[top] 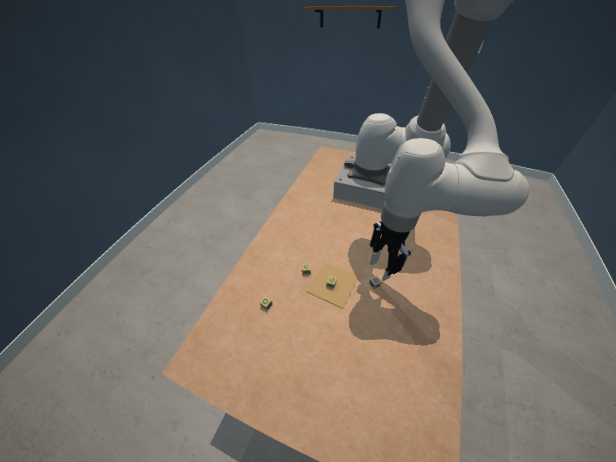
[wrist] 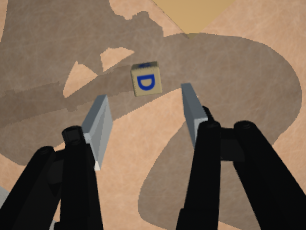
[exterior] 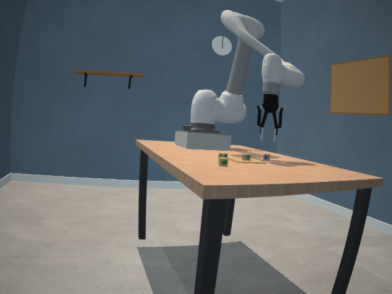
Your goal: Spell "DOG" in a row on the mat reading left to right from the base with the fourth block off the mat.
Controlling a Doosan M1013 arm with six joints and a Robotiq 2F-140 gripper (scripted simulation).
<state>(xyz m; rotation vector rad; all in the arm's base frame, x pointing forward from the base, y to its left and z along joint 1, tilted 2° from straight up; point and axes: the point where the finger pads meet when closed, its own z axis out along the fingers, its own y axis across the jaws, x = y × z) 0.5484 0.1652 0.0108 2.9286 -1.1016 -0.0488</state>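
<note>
My gripper is now 11 cm above the D block. From my hand the other things lie so: G block (6 cm ahead, 14 cm to the right, 10 cm below); tan mat (5 cm ahead, 14 cm to the right, 12 cm below).
</note>
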